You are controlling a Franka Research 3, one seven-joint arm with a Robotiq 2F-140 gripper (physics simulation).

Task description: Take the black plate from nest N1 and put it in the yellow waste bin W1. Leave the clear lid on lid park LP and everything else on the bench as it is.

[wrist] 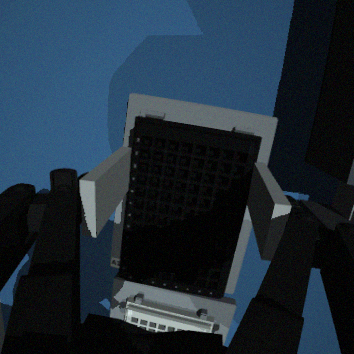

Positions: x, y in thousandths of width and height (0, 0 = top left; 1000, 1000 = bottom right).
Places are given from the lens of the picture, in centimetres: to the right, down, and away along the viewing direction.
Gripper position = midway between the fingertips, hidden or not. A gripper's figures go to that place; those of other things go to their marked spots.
gripper (535, 493): 1, 0, 19
black plate (532, 532): 1, 1, 19
white plate (428, 894): -3, 13, 25
grey nest N3 (629, 874): 4, 13, 25
The marked spots on the white plate and the black plate are 14 cm apart.
